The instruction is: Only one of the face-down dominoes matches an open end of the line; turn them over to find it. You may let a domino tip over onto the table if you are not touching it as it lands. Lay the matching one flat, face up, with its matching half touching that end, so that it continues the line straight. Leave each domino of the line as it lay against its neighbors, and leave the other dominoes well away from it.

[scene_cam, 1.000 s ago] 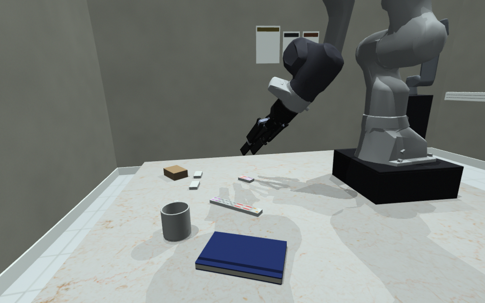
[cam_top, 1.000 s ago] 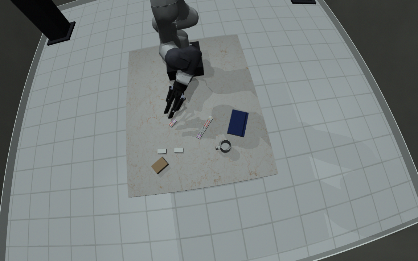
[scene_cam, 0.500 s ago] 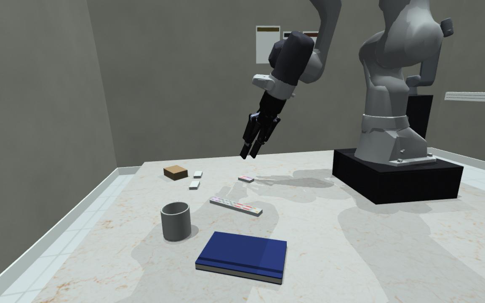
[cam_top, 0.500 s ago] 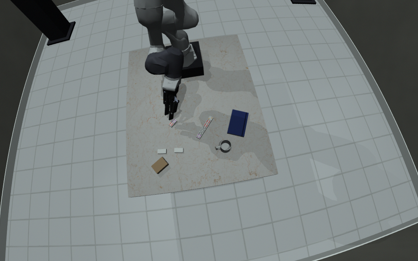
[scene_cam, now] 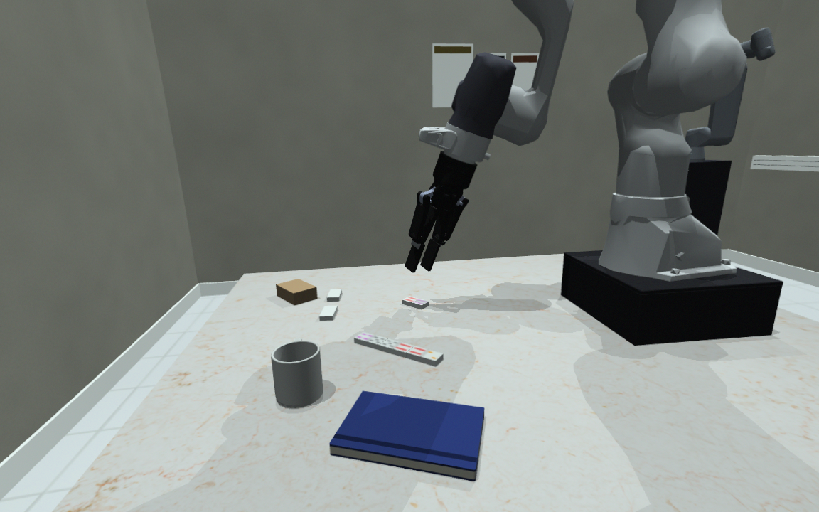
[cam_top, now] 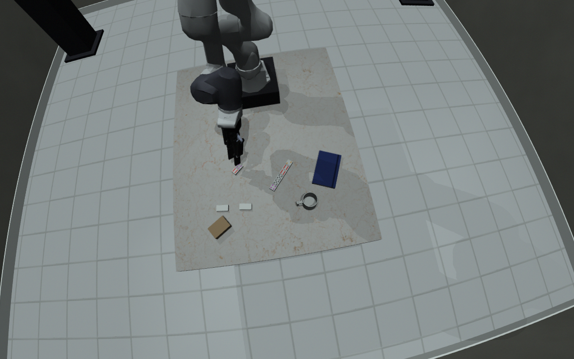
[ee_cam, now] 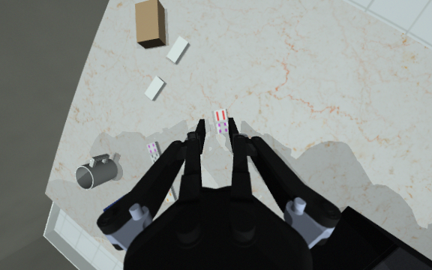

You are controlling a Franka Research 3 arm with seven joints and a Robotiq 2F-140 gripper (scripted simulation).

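Now: hand 110 mm above the white domino, 20 mm short of it and 10 mm to the left of it. Also, from my hand: grey mug (300 mm to the left, 220 mm ahead, 80 mm below); blue book (410 mm to the left, 110 mm below, 70 mm ahead); brown block (290 mm ahead, 100 mm to the right, 100 mm below).
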